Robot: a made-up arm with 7 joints.
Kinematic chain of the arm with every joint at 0, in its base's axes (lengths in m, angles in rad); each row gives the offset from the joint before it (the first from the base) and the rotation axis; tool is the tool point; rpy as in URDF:
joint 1: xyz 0 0 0 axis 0.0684 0.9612 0.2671
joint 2: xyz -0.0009 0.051 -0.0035 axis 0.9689 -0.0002 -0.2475
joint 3: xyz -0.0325 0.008 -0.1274 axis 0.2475 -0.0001 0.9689
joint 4: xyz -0.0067 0 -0.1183 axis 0.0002 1 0
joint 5: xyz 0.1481 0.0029 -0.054 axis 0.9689 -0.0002 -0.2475
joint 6: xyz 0.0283 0 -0.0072 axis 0.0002 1 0
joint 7: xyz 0.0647 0 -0.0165 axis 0.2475 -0.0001 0.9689
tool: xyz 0 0 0 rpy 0 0.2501 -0.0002
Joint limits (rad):
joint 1: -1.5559..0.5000
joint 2: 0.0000..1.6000
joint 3: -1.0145..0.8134
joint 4: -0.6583..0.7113
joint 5: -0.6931..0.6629
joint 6: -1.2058..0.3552
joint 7: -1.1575..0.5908
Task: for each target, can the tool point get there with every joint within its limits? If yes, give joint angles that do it. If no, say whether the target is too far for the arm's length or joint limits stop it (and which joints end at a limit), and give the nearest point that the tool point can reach.
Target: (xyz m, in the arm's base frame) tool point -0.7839 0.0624 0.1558
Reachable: no: too far | nearest point -0.0834 0.1384 0.1863 | short by 0.705 m
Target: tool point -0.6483 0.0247 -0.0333
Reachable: no: too far | nearest point -0.2239 0.0908 -0.3470 | short by 0.532 m
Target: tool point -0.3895 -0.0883 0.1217
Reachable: no: joint limits stop it (at a limit: joint 1, joint 2, joint 3, joint 4, joint 5) | nearest point -0.0832 0.1389 0.1829 | short by 0.386 m
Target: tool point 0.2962 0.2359 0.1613
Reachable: yes | joints -1.2663 0.6178 0.6225 -0.0857 0.0776 0.0071 -0.9403
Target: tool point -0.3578 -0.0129 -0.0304
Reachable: no: joint limits stop it (at a limit: joint 1, joint 3, joint 4, joint 5, joint 6) | nearest point -0.0824 0.0367 -0.1727 | short by 0.314 m
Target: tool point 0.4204 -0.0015 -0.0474
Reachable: yes | joints -1.1208 0.5432 -0.4955 0.2492 0.4133 -0.1689 -0.6663
